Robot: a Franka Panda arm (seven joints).
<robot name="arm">
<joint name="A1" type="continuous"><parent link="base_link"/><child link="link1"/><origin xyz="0 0 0.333"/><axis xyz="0 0 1"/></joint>
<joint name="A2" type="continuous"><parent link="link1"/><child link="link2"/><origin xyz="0 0 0"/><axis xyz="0 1 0"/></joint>
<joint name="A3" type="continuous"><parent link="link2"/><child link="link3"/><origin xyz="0 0 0.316"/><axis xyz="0 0 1"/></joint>
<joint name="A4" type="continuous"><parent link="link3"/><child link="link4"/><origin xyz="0.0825 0 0"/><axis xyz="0 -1 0"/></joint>
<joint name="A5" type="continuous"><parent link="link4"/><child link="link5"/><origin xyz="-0.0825 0 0.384"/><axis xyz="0 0 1"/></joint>
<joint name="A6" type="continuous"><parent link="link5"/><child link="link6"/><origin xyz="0 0 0"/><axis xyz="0 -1 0"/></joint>
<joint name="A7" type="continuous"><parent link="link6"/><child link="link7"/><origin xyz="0.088 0 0"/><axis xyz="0 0 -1"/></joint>
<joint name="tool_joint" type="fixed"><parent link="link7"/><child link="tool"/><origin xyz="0 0 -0.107" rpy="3.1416 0 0"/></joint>
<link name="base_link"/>
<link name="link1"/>
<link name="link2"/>
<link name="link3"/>
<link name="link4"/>
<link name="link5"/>
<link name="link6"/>
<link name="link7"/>
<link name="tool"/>
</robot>
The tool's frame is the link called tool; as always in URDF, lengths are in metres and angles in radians. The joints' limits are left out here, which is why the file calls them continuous.
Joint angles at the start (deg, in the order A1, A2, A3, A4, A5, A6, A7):
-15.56, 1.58, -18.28, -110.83, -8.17, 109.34, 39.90
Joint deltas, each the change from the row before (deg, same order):
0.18, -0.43, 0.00, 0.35, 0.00, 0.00, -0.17
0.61, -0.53, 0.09, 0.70, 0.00, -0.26, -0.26
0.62, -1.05, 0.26, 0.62, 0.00, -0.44, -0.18
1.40, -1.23, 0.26, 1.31, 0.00, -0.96, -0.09
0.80, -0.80, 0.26, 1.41, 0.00, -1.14, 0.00
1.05, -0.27, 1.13, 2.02, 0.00, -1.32, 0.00
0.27, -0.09, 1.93, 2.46, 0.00, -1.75, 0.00
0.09, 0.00, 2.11, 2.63, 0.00, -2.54, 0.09
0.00, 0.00, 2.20, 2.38, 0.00, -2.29, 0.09
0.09, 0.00, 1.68, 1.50, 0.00, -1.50, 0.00
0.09, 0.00, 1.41, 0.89, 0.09, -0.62, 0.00
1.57, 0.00, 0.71, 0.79, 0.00, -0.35, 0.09
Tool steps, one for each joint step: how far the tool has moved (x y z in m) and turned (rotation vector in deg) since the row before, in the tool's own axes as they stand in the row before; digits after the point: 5 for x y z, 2 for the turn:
-0.00044, -0.00025, -0.00698, 0.57, 0.54, -0.25
-0.00292, -0.00389, -0.01109, 0.73, 0.74, -0.79
-0.00495, -0.00321, -0.01505, 1.01, 0.85, -0.84
-0.00860, -0.00827, -0.02260, 1.31, 1.17, -1.40
-0.00481, -0.00483, -0.01851, 0.87, 0.79, -0.76
-0.00978, -0.01530, -0.02000, 0.81, 0.92, -1.85
-0.00974, -0.01562, -0.02153, 0.67, 0.84, -1.83
-0.01089, -0.01473, -0.02094, 0.22, 0.30, -1.72
-0.01171, -0.01445, -0.01927, 0.24, 0.29, -1.75
-0.01000, -0.01174, -0.01256, 0.17, 0.17, -1.54
-0.00842, -0.01077, -0.00848, 0.40, 0.29, -1.35
-0.01270, -0.01662, -0.00898, 0.59, 0.48, -2.05

